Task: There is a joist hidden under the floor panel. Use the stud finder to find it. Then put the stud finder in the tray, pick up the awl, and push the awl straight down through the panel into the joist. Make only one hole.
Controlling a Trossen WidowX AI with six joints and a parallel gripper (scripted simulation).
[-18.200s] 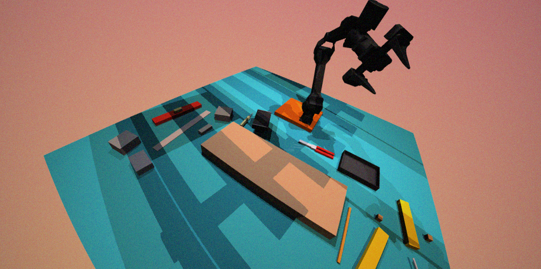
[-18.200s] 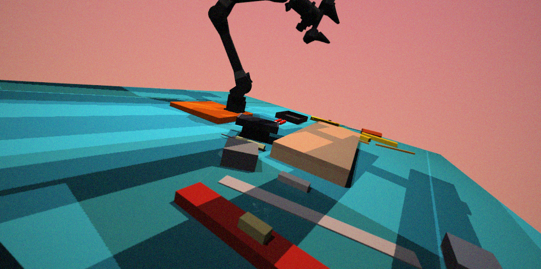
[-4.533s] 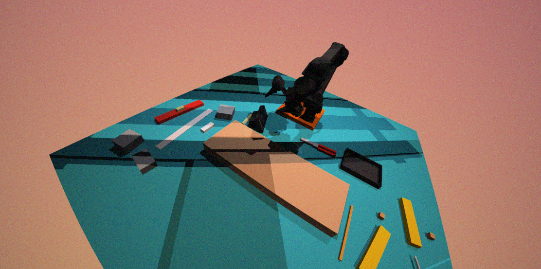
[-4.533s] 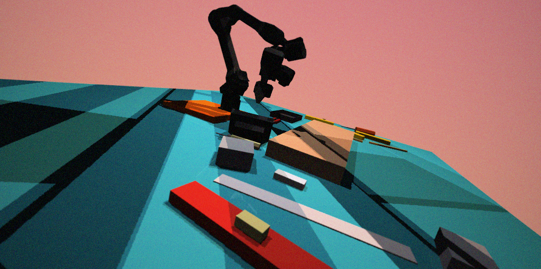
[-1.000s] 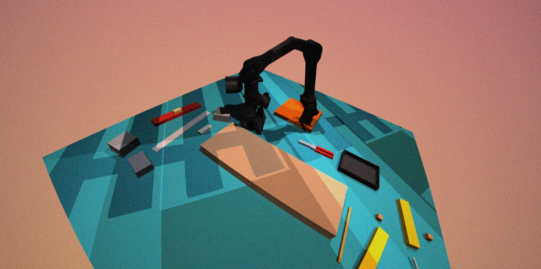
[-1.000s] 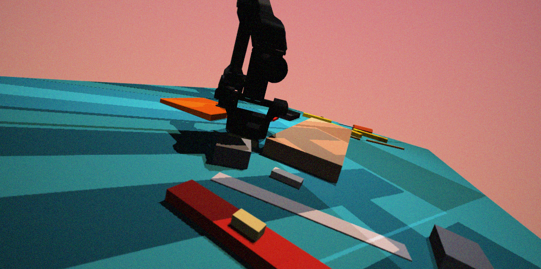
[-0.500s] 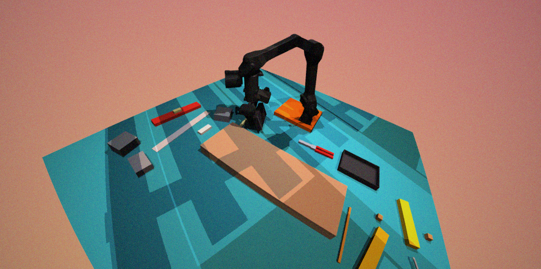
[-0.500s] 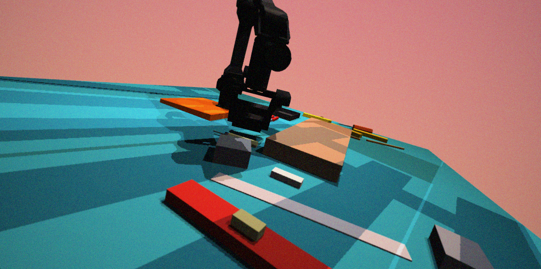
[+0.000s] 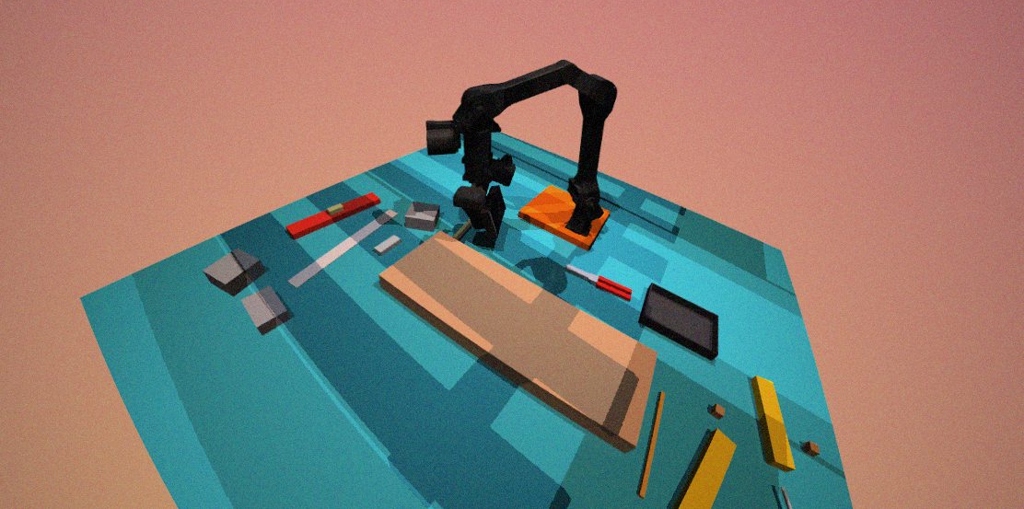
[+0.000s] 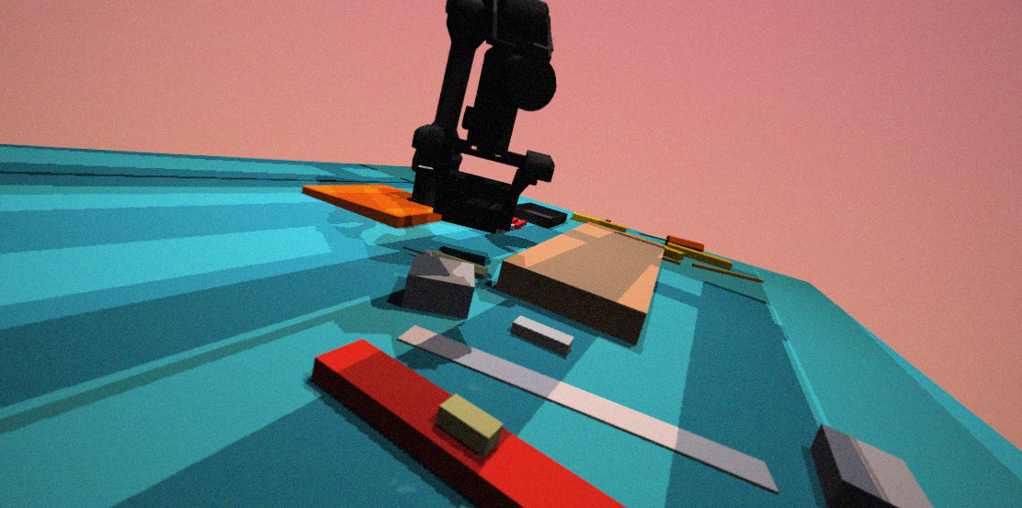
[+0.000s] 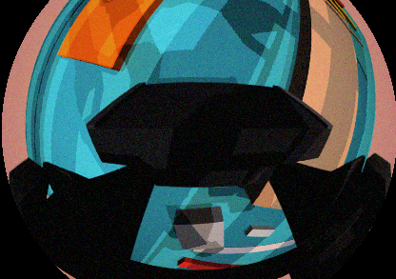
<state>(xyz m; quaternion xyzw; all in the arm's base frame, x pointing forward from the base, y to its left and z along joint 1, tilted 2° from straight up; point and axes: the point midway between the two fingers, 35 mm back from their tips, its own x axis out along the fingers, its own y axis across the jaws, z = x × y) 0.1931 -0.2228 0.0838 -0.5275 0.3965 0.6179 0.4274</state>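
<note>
Right now the stud finder is 1 cm ahead of my gripper tip and 1 cm to the left of it. Also, from my gripper tip: white block (16 cm ahead, 14 cm to the right, 7 cm below); green light (3 cm ahead, 1 cm below); awl (2 cm behind, 4 cm to the right, 7 cm below).
</note>
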